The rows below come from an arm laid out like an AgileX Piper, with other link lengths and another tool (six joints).
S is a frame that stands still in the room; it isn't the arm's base.
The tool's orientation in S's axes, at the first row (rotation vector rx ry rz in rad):
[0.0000, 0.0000, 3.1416]
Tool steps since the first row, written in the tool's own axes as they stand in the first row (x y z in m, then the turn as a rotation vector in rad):
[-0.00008, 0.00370, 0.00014, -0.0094, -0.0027, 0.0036]
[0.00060, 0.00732, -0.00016, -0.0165, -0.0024, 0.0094]
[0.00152, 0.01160, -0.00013, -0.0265, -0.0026, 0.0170]
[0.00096, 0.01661, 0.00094, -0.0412, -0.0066, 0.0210]
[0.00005, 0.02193, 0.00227, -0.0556, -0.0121, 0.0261]
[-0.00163, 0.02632, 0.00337, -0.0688, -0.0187, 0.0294]
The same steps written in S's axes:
[0.00008, -0.00370, 0.00014, 0.0094, 0.0027, 0.0036]
[-0.00060, -0.00732, -0.00016, 0.0165, 0.0024, 0.0094]
[-0.00152, -0.01160, -0.00013, 0.0265, 0.0026, 0.0170]
[-0.00096, -0.01661, 0.00094, 0.0412, 0.0066, 0.0210]
[-0.00005, -0.02193, 0.00227, 0.0556, 0.0121, 0.0261]
[0.00163, -0.02632, 0.00337, 0.0688, 0.0187, 0.0294]

